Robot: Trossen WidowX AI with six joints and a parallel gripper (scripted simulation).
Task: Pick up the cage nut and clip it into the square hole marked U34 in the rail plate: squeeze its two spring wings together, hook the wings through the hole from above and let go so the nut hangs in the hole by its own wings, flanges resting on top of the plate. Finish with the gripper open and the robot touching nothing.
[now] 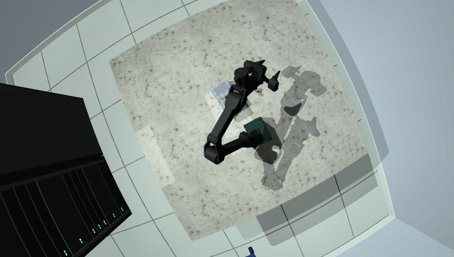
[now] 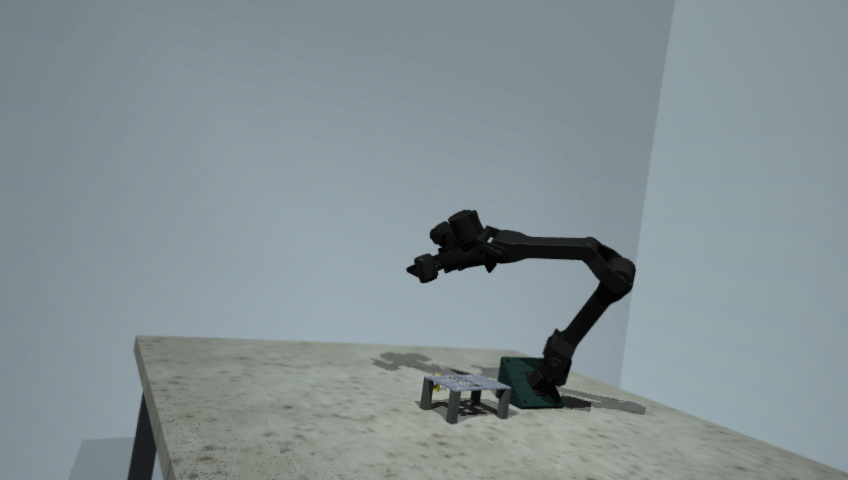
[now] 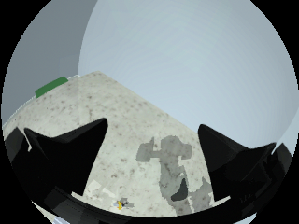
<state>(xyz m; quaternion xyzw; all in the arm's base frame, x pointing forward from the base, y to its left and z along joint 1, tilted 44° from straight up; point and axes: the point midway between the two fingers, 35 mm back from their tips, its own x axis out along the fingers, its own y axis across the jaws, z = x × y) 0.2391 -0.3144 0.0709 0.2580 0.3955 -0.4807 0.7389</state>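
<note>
My gripper tip is now 270 mm above the cage nut, 80 mm to the right of it and 50 mm past it.
</note>
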